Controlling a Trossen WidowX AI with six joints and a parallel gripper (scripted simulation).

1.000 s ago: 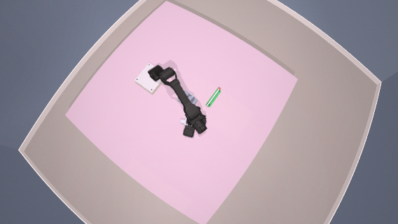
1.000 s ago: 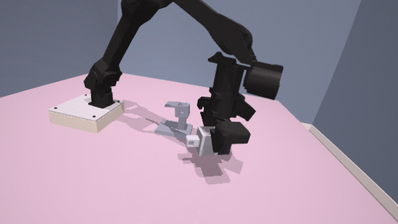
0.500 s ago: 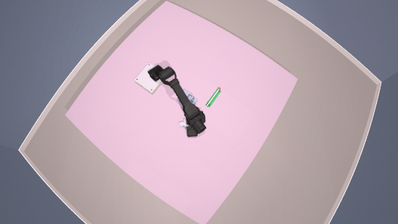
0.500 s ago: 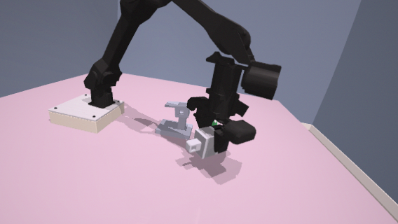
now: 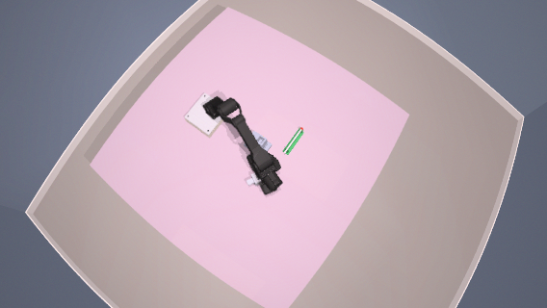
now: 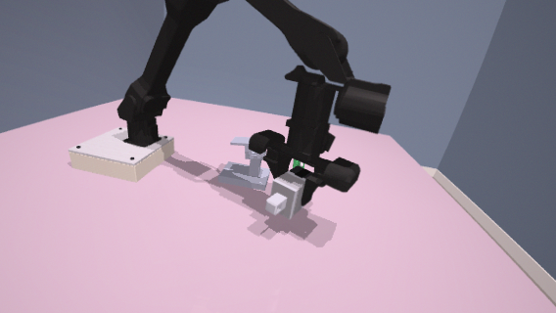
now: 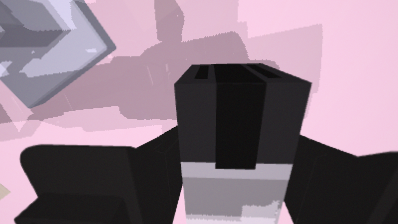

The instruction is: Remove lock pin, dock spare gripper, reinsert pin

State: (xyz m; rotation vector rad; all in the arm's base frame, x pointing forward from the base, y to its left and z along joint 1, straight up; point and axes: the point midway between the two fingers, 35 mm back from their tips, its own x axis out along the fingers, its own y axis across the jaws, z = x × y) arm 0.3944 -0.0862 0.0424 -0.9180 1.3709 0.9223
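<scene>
Right now the spare gripper is 1 cm behind my gripper tip, 1 cm to the right of it and 2 cm above it. Round my gripper tip: mount socket: 12 cm behind, 12 cm to the left; then green see-through block: 1 cm behind, 24 cm to the left, 3 cm below.
</scene>
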